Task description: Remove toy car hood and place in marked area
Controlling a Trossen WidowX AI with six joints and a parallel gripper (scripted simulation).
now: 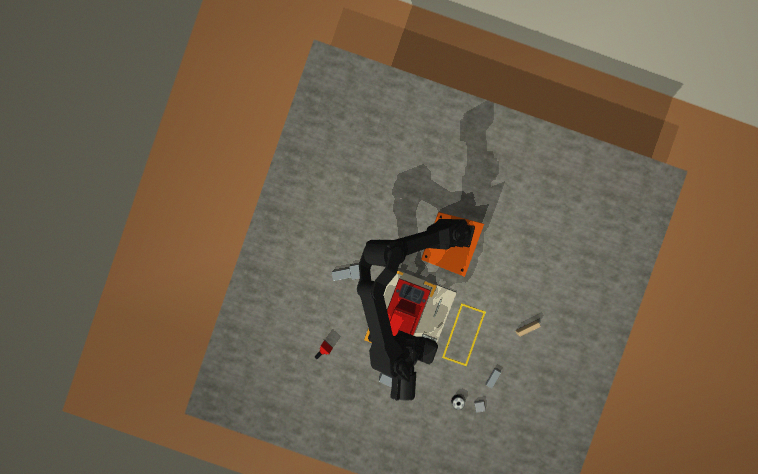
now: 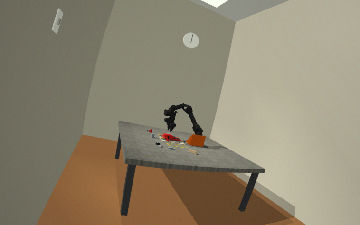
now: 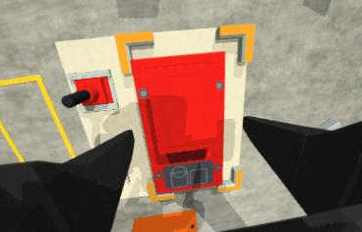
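My gripper tip is 5 cm above the red hood. The rest, counted from my gripper tip: wheel 25 cm to the left, 19 cm ahead, 8 cm below; wooden block 40 cm to the left, 10 cm behind, 8 cm below.
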